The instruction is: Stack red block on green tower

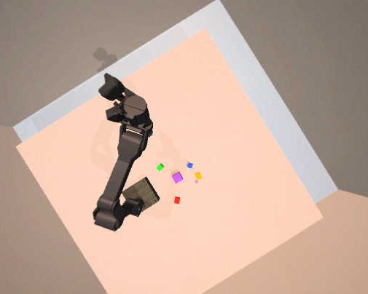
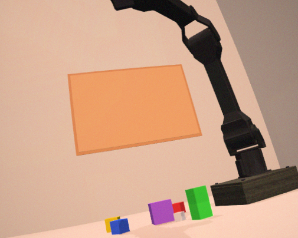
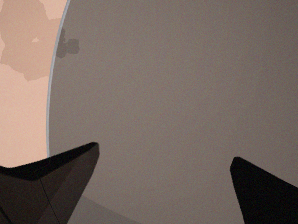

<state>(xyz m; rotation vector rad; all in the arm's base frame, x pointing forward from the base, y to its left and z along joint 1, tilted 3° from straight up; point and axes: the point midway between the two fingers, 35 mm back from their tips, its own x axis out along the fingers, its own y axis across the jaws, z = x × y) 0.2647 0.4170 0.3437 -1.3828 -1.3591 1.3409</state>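
My gripper tip is now 70 mm past the small green block, 350 mm to the left of it and 320 mm above it. The rest, counted from my gripper tip: purple block 10 mm behind, 440 mm to the right, 340 mm below; small white block 30 mm behind, 400 mm to the right, 360 mm below; blue block 90 mm ahead, 420 mm to the right, 350 mm below.
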